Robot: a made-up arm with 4 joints.
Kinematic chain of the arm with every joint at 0, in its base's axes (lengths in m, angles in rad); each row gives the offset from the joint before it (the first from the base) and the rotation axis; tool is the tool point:
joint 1: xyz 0 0 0.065 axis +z
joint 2: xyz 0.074 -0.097 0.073 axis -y
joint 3: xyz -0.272 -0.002 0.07 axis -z
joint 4: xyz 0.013 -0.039 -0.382 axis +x
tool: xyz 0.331 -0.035 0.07
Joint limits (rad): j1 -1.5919..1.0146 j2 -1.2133..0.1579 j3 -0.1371..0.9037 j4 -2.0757..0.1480
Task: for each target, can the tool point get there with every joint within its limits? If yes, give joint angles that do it. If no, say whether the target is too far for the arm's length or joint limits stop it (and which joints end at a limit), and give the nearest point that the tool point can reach.
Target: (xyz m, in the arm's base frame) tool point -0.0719 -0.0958 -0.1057
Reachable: yes | joints -1.0399 -0.4166 -0.0567 -0.5654
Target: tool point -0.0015 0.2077 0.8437
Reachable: no: joint limits stop it (at a limit: joint 1, joint 2, joint 3, joint 4) | nearest point -0.4168 0.2109 0.1684 | short by 0.793 m
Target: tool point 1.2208 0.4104 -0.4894
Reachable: no: too far | nearest point 0.3208 -0.0353 -0.1708 | short by 1.054 m
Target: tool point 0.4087 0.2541 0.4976
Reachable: no: joint limits stop it (at a limit: joint 1, joint 2) | nearest point 0.2278 0.0706 -0.0821 | short by 0.634 m
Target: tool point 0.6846 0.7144 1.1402
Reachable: no: too far | nearest point 0.2049 0.0896 -0.0817 | short by 1.454 m
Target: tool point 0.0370 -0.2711 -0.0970
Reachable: yes | joints -0.3455 0.0275 0.2533 -0.2018
